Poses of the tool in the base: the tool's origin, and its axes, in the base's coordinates. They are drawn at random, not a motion.
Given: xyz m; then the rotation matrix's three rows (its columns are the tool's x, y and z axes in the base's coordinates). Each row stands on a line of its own.
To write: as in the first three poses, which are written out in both.
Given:
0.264, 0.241, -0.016
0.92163, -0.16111, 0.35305
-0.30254, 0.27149, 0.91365
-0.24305, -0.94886, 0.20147
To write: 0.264, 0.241, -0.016, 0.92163, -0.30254, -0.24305, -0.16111, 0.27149, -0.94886
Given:
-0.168, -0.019, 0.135
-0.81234, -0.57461, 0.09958
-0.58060, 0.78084, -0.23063
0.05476, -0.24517, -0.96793
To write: -0.168, -0.019, 0.135, -0.81234, -0.58060, 0.05476, -0.57461, 0.78084, -0.24517
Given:
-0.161, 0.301, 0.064
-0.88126, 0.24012, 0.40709
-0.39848, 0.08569, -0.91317
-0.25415, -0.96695, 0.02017
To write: -0.161, 0.301, 0.064, -0.88126, -0.39848, -0.25415, 0.24012, 0.08569, -0.96695
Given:
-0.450, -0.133, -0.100
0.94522, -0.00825, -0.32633
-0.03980, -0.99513, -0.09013
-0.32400, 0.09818, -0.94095
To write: -0.450, -0.133, -0.100, 0.94522, -0.03980, -0.32400, -0.00825, -0.99513, 0.09818
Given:
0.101, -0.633, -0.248
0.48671, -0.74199, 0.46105
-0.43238, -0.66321, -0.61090
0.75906, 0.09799, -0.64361
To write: 0.101, -0.633, -0.248, 0.48671, -0.43238, 0.75906, -0.74199, -0.66321, 0.09799
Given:
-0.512, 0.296, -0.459
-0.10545, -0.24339, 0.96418
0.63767, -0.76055, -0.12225
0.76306, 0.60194, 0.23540
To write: -0.512, 0.296, -0.459, -0.10545, 0.63767, 0.76306, -0.24339, -0.76055, 0.60194
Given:
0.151, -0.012, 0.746
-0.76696, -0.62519, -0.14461
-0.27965, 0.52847, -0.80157
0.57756, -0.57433, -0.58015
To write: 0.151, -0.012, 0.746, -0.76696, -0.27965, 0.57756, -0.62519, 0.52847, -0.57433
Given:
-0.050, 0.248, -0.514
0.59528, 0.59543, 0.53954
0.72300, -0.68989, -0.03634
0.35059, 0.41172, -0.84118
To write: -0.050, 0.248, -0.514, 0.59528, 0.72300, 0.35059, 0.59543, -0.68989, 0.41172
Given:
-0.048, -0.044, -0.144
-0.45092, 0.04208, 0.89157
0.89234, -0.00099, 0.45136
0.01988, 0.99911, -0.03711
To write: -0.048, -0.044, -0.144, -0.45092, 0.89234, 0.01988, 0.04208, -0.00099, 0.99911
